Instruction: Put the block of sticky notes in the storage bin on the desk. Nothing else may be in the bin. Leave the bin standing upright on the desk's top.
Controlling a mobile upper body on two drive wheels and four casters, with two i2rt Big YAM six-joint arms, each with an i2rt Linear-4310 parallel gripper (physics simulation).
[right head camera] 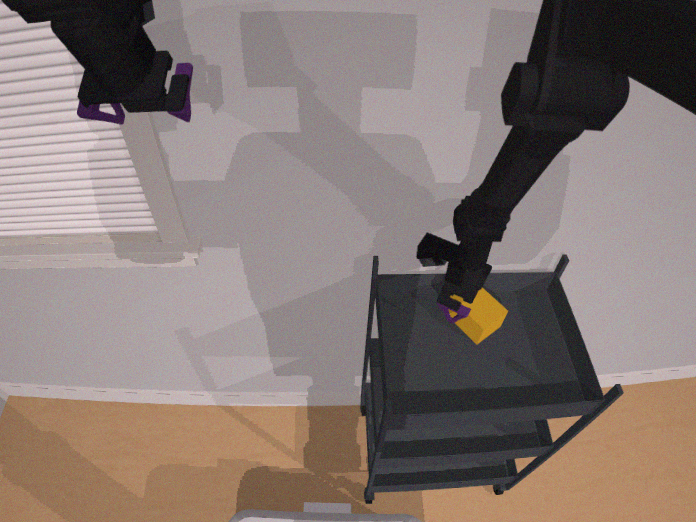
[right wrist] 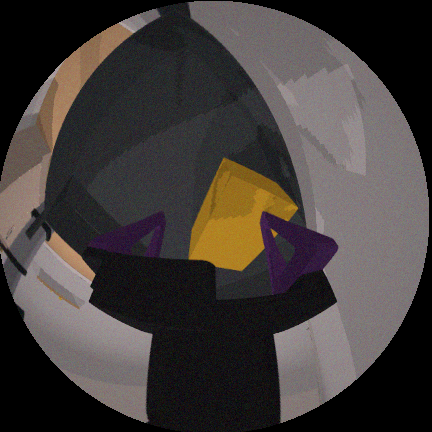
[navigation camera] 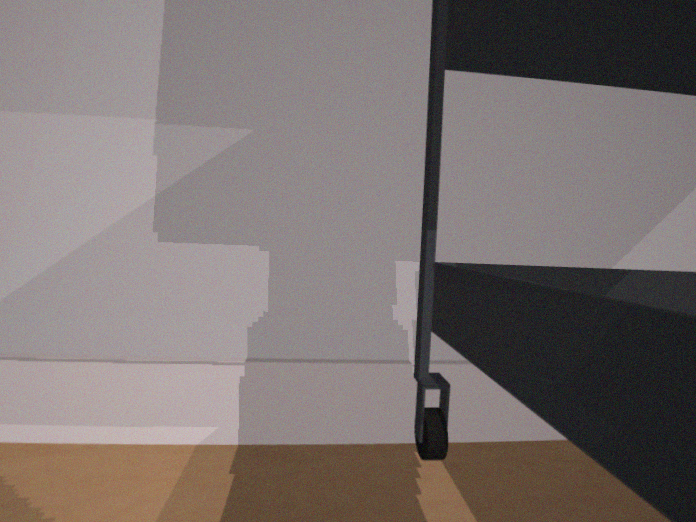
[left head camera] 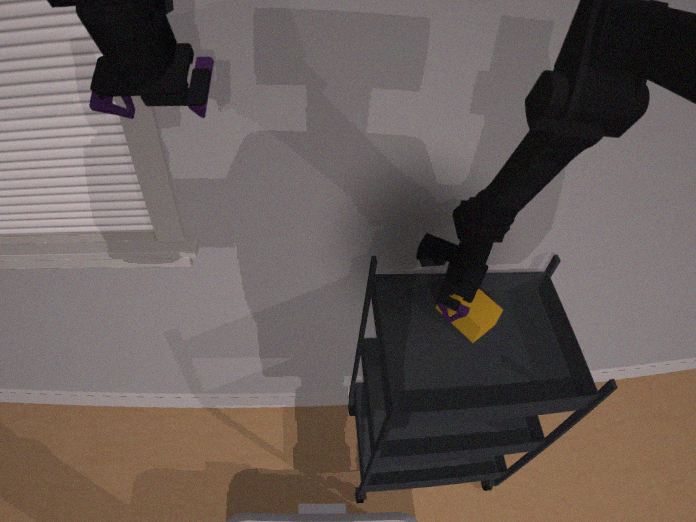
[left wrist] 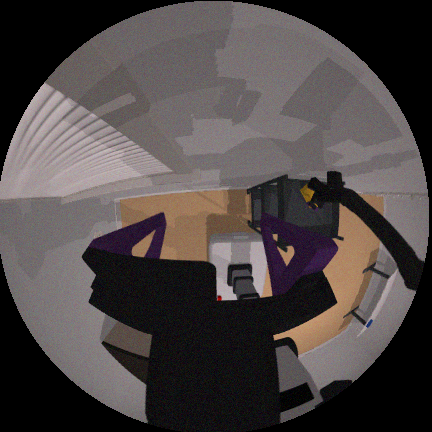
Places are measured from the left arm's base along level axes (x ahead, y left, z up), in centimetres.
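Pixels of known places: left gripper, fingertip midpoint: [right head camera: 155,118] [left head camera: 168,113] [left wrist: 212,217]; right gripper, fingertip midpoint: [right head camera: 459,305] [right wrist: 212,216] [left head camera: 455,304] [left wrist: 309,195].
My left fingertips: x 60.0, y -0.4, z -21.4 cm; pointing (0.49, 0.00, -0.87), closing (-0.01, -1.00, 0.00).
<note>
For each thing: its top centre in the pictures, then the offset to it from my left fingertips. "spot": a spot on its surface instead.
- dark cart, surface spot: [right head camera: 494,405] [left head camera: 492,402] spot: dx -14.9, dy -56.1, dz -53.4 cm
- cart's corner post, surface spot: [navigation camera: 428,224] spot: dx +12.3, dy -31.7, dz -95.9 cm
The yellow block of sticky notes [left head camera: 484,315] [right head camera: 490,313] [left wrist: 307,193] [right wrist: 227,240] rests in the top tray of the dark cart [left head camera: 489,402] [right head camera: 494,405]. My right gripper [left head camera: 459,307] [right head camera: 459,309] [right wrist: 212,216] is open and empty over the block. In the right wrist view one fingertip overlaps the block's right part and the other stands left of it, over bare tray; the exact height is unclear. My left gripper [left head camera: 167,114] [right head camera: 155,118] [left wrist: 212,217] is open and empty, high at the upper left, far from the cart. The storage bin cannot be made out in any view.
The cart's corner post [navigation camera: 428,224] and lower shelves show in the navigation camera. A wall stands behind the cart, with window blinds [left head camera: 61,140] at the left. In the left wrist view a pale slab [left wrist: 375,292] on dark legs stands far right, with a small blue item [left wrist: 369,323].
</note>
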